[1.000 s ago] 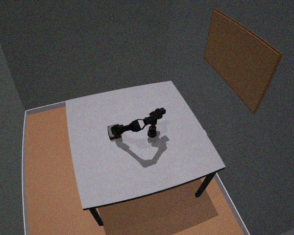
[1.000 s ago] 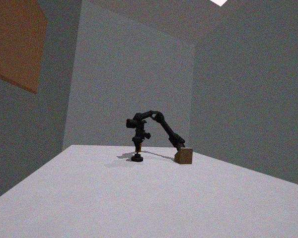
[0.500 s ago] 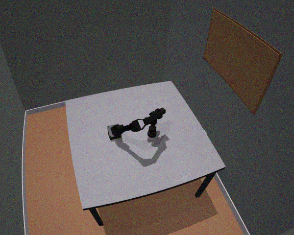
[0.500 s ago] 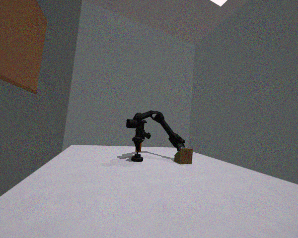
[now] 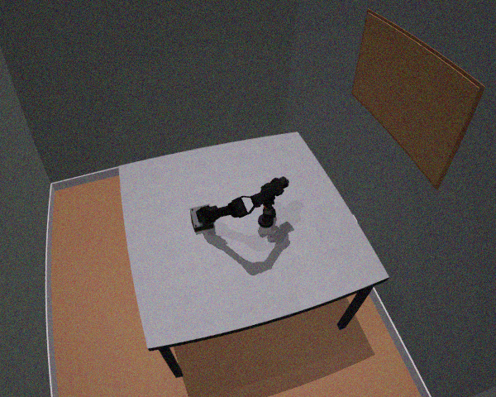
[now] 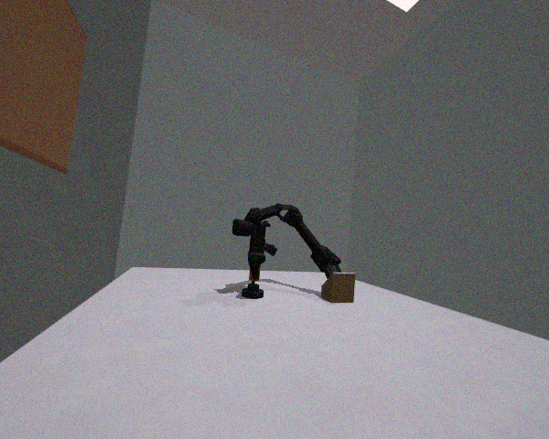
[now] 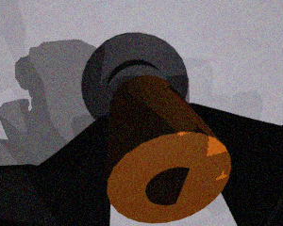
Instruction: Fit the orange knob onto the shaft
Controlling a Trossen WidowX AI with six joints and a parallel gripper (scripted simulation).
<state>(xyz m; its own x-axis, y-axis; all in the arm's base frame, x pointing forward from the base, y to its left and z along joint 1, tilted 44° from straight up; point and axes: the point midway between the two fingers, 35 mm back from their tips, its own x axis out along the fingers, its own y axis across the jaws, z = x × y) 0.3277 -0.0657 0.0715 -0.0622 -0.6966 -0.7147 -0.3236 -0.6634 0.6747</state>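
Right now the orange knob is 2 cm above my gripper tip. Round my gripper tip: pedestal: 4 cm below.
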